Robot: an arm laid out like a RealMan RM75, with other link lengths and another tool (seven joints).
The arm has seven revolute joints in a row. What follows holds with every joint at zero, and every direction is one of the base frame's.
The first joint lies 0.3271 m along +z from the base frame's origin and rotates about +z.
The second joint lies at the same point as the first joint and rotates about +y.
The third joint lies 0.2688 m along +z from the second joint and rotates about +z.
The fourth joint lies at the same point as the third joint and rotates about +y.
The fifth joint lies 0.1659 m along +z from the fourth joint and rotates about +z.
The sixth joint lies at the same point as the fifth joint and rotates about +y.
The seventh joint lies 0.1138 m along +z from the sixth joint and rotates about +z.
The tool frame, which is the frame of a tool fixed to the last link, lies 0.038 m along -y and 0.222 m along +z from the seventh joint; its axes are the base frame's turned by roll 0, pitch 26.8 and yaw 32 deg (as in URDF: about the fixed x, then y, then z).
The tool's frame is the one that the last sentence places.
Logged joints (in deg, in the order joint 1, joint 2, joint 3, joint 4, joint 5, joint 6, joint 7), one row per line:
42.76, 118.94, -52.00, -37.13, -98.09, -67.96, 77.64
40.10, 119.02, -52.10, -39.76, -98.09, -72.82, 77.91
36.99, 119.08, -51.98, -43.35, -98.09, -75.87, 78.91
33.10, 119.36, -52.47, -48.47, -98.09, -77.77, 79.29
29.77, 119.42, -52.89, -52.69, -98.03, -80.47, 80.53
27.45, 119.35, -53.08, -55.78, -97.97, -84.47, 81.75
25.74, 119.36, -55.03, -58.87, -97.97, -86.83, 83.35
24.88, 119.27, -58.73, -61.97, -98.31, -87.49, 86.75
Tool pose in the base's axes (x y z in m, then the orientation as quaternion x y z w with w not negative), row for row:
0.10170, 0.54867, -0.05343, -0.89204, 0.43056, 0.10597, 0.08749
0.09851, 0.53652, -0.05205, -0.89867, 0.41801, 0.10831, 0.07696
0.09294, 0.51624, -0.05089, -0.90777, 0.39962, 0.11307, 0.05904
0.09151, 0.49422, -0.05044, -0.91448, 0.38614, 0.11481, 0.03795
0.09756, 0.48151, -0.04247, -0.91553, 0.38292, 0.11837, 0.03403
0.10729, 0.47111, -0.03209, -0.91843, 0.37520, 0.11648, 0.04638
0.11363, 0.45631, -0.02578, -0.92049, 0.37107, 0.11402, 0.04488
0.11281, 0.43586, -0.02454, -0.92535, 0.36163, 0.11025, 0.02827
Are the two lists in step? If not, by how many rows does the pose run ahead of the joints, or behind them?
The pose runs 2 rows behind the joints: the pose in row i belongs to the joints in row i - 2.
